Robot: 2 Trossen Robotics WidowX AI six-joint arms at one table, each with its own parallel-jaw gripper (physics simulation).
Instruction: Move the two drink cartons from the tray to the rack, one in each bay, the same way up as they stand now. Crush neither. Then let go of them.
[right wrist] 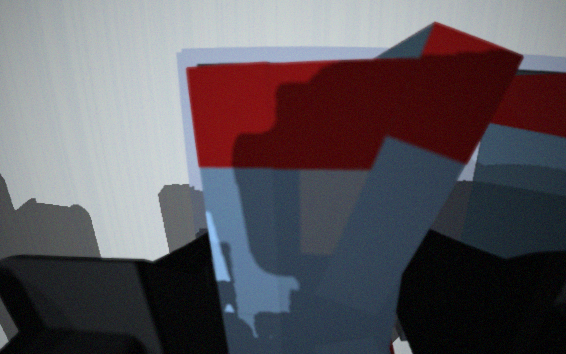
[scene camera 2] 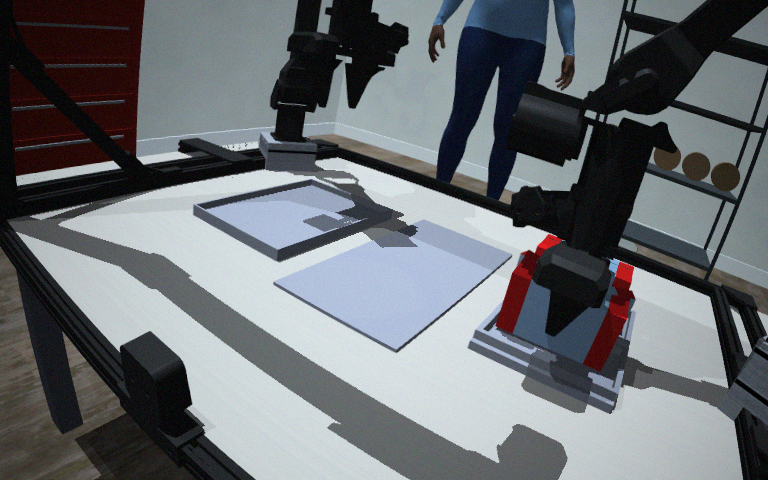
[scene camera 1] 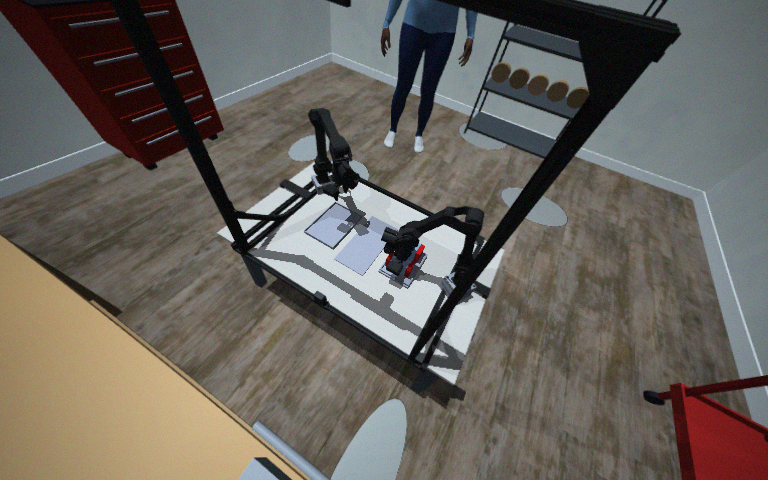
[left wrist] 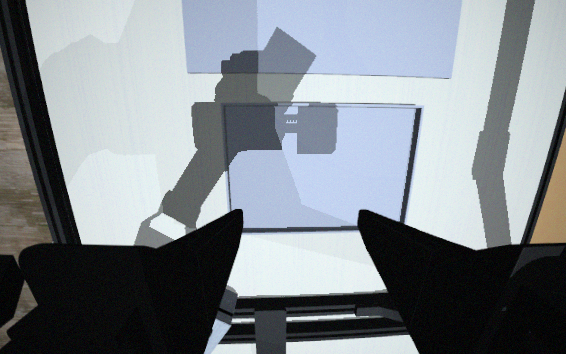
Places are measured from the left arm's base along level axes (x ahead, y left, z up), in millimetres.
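Pixels of known places: left gripper, fingertip midpoint: [scene camera 2: 337, 107] [scene camera 1: 341, 196] [left wrist: 300, 216]; right gripper, fingertip midpoint: [right wrist: 312, 218] [scene camera 2: 554, 324]; left arm's base, link origin: [scene camera 2: 287, 138] [scene camera 1: 322, 179].
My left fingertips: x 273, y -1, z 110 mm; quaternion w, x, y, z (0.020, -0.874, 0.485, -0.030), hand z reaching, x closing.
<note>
Ahead of a thing's pixels: the offset from my left fingertips to its top centre. "pt": to the spot under its first point.
The rack {pt dx +410, dy +71, dz -158 mm} [scene camera 1: 389, 277] [scene camera 2: 492, 344] [right wrist: 275, 54] sits at the right of the table. My right gripper [scene camera 1: 400, 263] [scene camera 2: 574, 322] [right wrist: 312, 218] is shut on a blue carton with red bands {pt dx +374, dy +93, dz -132 mm} [scene camera 2: 526, 322] [right wrist: 250, 115], standing in or on the rack; its base is partly hidden. In the right wrist view a second red and blue carton {pt dx +314, dy +177, dz -124 mm} [right wrist: 535, 150] is close beside it, on the rack's right side. The shallow tray {dx +19, dy -46, dz -149 mm} [scene camera 1: 318, 238] [scene camera 2: 237, 236] [left wrist: 413, 165] holds no carton. My left gripper [scene camera 1: 339, 192] [scene camera 2: 338, 105] [left wrist: 300, 216] is open and empty, high over the tray's far side.
A flat pale-blue plate [scene camera 1: 356, 257] [scene camera 2: 368, 300] [left wrist: 400, 40] lies between tray and rack. Black frame rails edge the table, and posts rise around it. A small black block {pt dx +405, dy -251, dz -112 mm} [scene camera 1: 320, 298] [scene camera 2: 155, 384] stands on the front rail. A person [scene camera 1: 424, 62] [scene camera 2: 498, 84] stands behind the table.
</note>
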